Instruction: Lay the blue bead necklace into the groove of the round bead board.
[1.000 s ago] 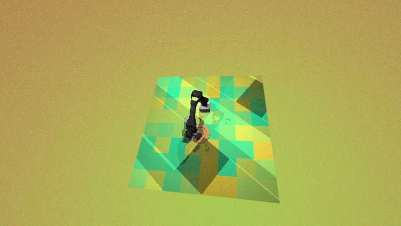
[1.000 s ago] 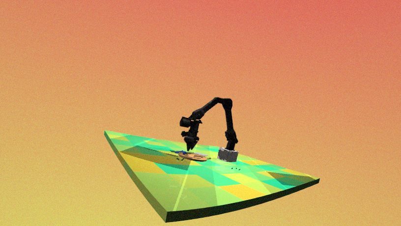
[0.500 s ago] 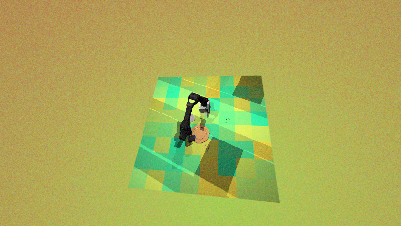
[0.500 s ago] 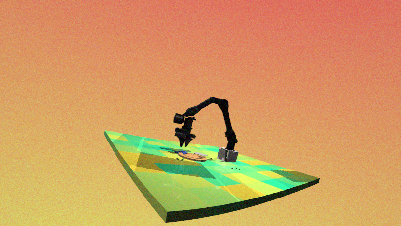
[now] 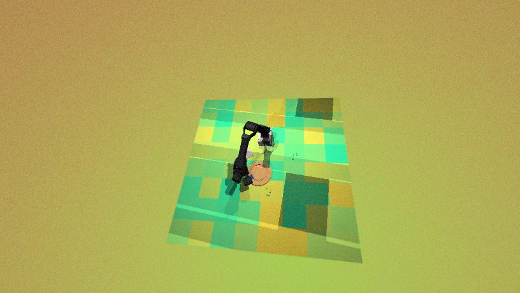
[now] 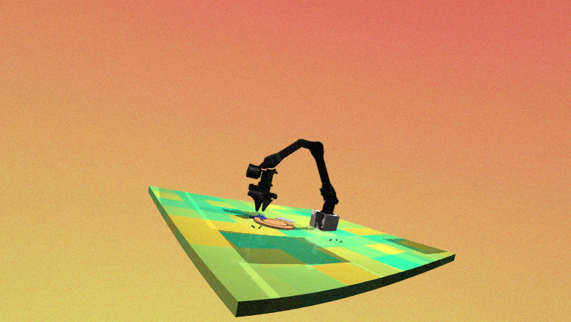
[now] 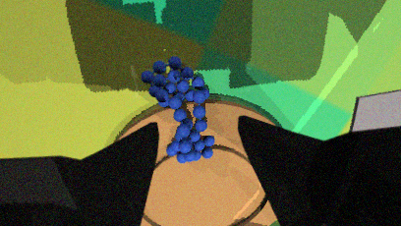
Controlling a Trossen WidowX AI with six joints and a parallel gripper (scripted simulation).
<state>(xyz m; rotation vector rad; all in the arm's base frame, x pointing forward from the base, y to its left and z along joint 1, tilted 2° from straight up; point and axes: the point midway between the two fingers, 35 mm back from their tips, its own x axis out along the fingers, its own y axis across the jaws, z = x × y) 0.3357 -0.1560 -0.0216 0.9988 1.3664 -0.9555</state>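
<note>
Right now the round bead board is 30 mm behind my gripper tip, 90 mm to the left of it and 30 mm below it. Round my gripper tip: flat grey piece 210 mm behind, 20 mm to the right, 40 mm below.
</note>
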